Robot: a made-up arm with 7 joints.
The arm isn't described. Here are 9 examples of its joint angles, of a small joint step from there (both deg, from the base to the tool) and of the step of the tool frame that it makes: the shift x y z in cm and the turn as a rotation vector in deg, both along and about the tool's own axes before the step.
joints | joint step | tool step
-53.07 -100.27 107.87 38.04 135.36 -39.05 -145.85 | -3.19 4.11 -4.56 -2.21 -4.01 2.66 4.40 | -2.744 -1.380 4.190 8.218 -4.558 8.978
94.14 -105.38 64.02 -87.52 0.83 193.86 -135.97 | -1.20 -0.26 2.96 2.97 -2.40 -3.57 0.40 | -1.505 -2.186 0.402 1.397 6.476 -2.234
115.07 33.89 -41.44 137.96 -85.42 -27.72 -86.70 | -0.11 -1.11 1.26 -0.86 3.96 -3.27 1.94 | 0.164 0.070 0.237 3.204 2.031 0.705
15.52 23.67 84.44 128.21 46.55 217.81 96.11 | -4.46 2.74 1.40 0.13 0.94 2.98 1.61 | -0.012 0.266 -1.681 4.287 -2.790 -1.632
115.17 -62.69 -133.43 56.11 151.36 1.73 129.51 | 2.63 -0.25 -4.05 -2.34 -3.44 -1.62 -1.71 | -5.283 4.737 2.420 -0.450 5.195 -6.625
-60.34 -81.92 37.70 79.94 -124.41 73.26 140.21 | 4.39 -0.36 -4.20 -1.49 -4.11 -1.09 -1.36 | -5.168 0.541 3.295 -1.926 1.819 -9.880
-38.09 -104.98 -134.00 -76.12 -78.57 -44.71 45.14 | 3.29 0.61 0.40 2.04 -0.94 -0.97 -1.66 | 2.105 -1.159 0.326 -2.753 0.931 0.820
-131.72 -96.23 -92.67 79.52 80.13 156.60 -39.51 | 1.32 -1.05 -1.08 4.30 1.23 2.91 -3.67 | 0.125 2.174 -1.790 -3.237 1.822 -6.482
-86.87 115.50 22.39 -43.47 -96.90 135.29 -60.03 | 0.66 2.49 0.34 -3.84 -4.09 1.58 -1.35 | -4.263 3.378 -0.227 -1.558 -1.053 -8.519
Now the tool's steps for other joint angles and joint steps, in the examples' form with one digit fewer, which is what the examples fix.
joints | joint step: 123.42 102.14 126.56 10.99 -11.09 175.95 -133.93 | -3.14 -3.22 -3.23 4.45 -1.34 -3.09 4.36
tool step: -3.70 -4.80 -3.60 5.11 7.96 0.33
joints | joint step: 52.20 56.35 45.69 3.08 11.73 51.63 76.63 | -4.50 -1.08 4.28 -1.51 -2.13 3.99 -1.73
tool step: -3.44 2.59 2.90 1.88 -0.39 -2.91
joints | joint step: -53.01 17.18 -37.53 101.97 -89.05 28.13 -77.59 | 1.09 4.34 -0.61 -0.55 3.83 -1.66 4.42
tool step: -5.48 -3.97 1.26 1.51 3.94 10.75
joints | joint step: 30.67 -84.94 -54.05 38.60 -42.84 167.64 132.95 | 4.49 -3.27 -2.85 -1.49 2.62 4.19 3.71
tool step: -4.27 -0.22 5.42 4.15 -7.70 2.94
